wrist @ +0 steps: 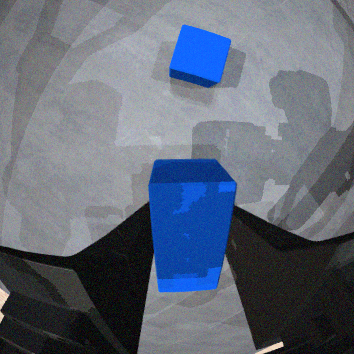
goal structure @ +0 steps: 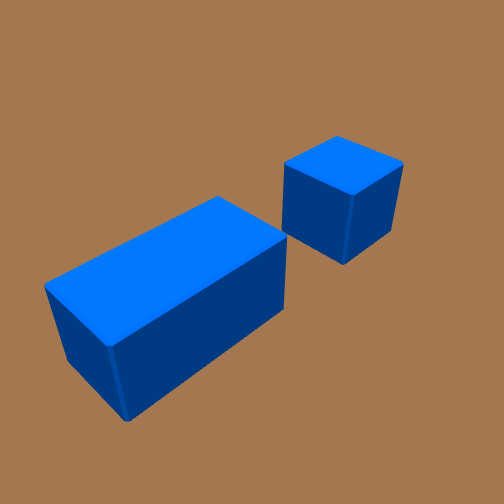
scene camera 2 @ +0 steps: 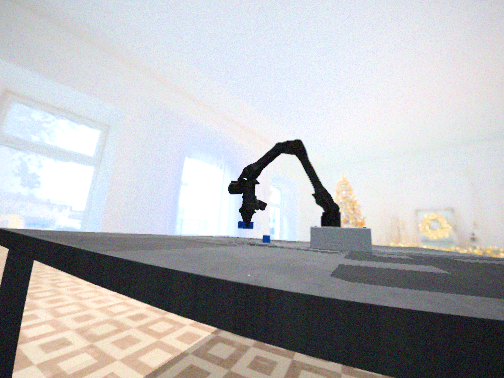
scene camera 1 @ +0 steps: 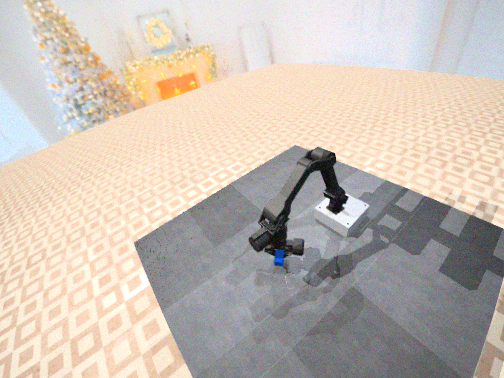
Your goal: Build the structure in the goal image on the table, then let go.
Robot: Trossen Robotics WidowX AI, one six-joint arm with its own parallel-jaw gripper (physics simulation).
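Seen in the pictures: gripper, fingertip midpoint: point(wrist: 185, 208) point(scene camera 2: 247, 227) point(scene camera 1: 279, 256); arm's base, origin of the base link: point(scene camera 2: 331, 228) point(scene camera 1: 335, 208).
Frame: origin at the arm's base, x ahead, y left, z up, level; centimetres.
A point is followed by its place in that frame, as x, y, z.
My gripper point(scene camera 1: 279, 251) {35.9, 3.7, -0.9} point(scene camera 2: 245, 224) {35.9, 3.7, -0.9} point(wrist: 185, 208) {35.9, 3.7, -0.9} points down and is shut on a long blue block point(scene camera 1: 278, 258) {37.7, 5.4, 1.7} point(scene camera 2: 241, 225) {36.7, 6.8, -0.3} point(wrist: 192, 225) {35.3, 3.2, 1.7}, held level above the table between the two black fingers. A second blue block point(scene camera 2: 266, 239) {27.8, -0.3, -5.7} point(wrist: 200, 54) {28.8, -1.6, -3.9}, a small cube, sits on the table. In the wrist view it lies ahead of the held block, apart from it and slightly turned. In scene camera 1 the cube does not show; the arm may hide it.
The dark grey table point(scene camera 1: 215, 320) {69.1, 7.8, -7.2} point(scene camera 2: 200, 260) {5.1, 59.4, -7.1} has patchy shadows. The arm's base stands on a pale box point(scene camera 1: 345, 220) {2.4, 8.1, 0.0} point(scene camera 2: 341, 239) {-5.0, 10.5, -3.8}, to the right of the blocks in both scene views. The table's near edge shows in scene camera 2.
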